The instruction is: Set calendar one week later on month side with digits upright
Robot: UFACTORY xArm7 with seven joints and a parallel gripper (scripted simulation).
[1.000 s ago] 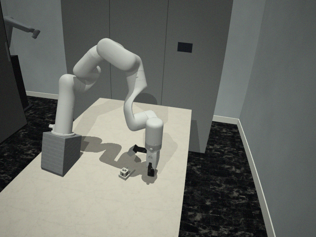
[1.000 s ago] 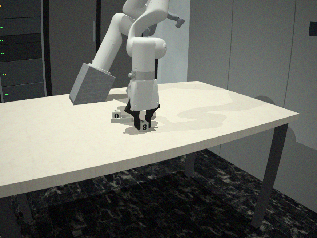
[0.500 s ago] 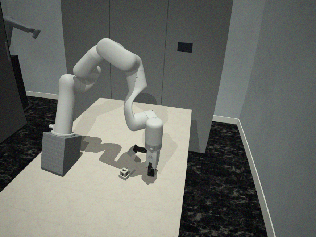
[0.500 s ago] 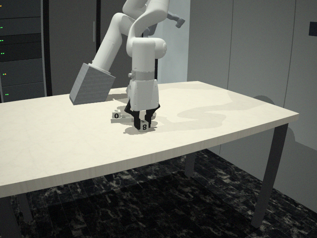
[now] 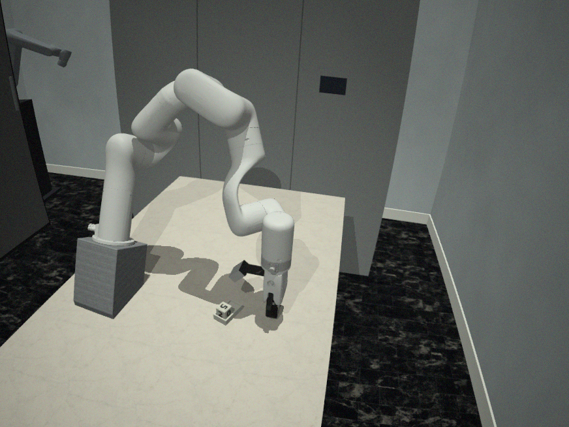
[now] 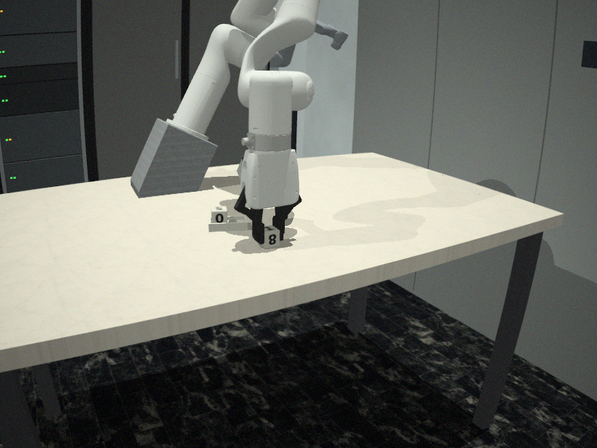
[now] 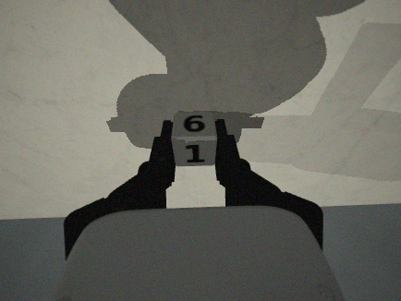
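The digit cube lies 1 cm below my hand. Also, from my hand: tray: 13 cm behind, 2 cm below, 1 cm to the right.
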